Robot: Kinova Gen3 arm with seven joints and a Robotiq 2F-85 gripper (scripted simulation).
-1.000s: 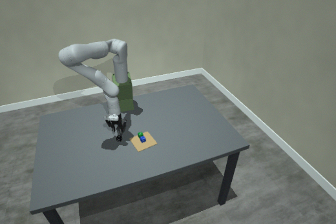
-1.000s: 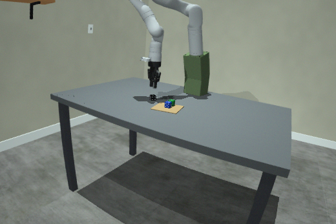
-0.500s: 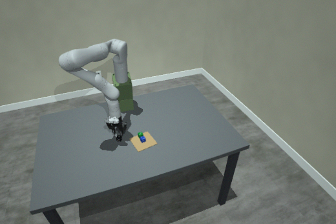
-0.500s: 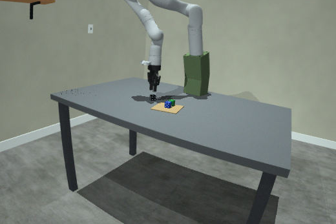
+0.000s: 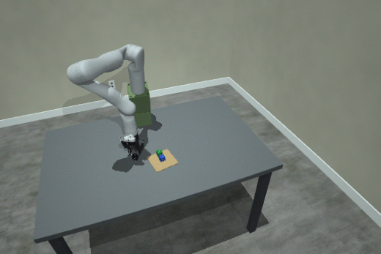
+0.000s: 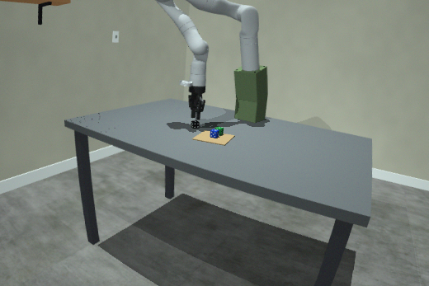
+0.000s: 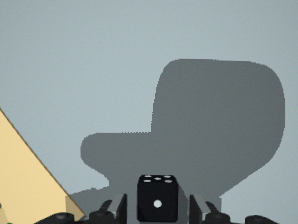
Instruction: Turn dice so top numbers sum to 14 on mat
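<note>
The black die is 40 mm below my hand. Also, from my hand: tan mat: 70 mm ahead, 140 mm to the left, 60 mm below; blue die: 70 mm ahead, 140 mm to the left, 40 mm below; green die: 30 mm ahead, 140 mm to the left, 40 mm below.
</note>
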